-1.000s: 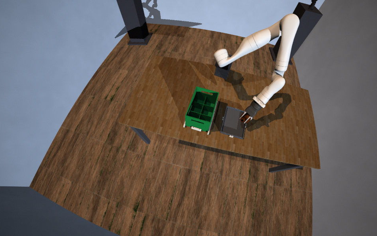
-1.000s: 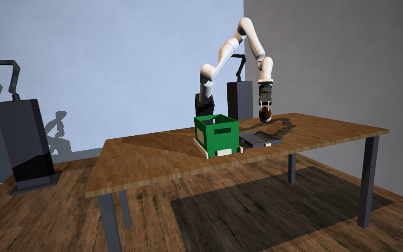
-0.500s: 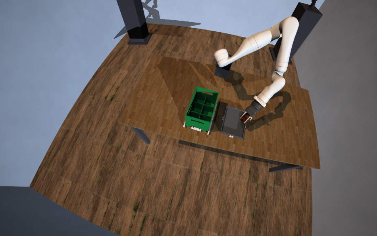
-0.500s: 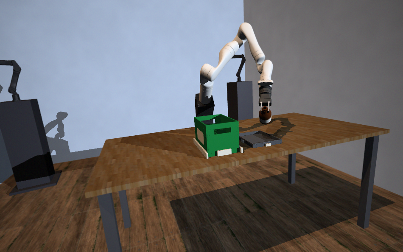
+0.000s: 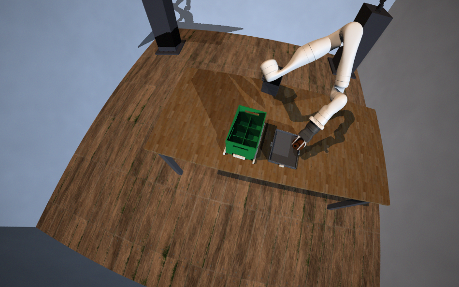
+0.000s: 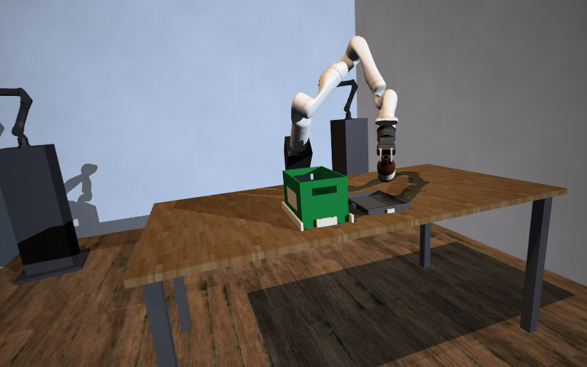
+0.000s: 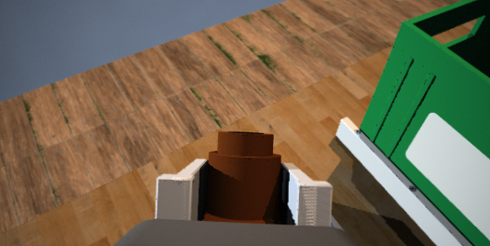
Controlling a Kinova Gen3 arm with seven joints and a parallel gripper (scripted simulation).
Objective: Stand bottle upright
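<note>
The brown bottle lies 3 cm behind my hand, 2 cm to the left of it and 4 cm below it. Round my hand: green crate: 10 cm behind, 29 cm to the right, 12 cm below; tray: 6 cm behind, 1 cm to the right, 19 cm below.
</note>
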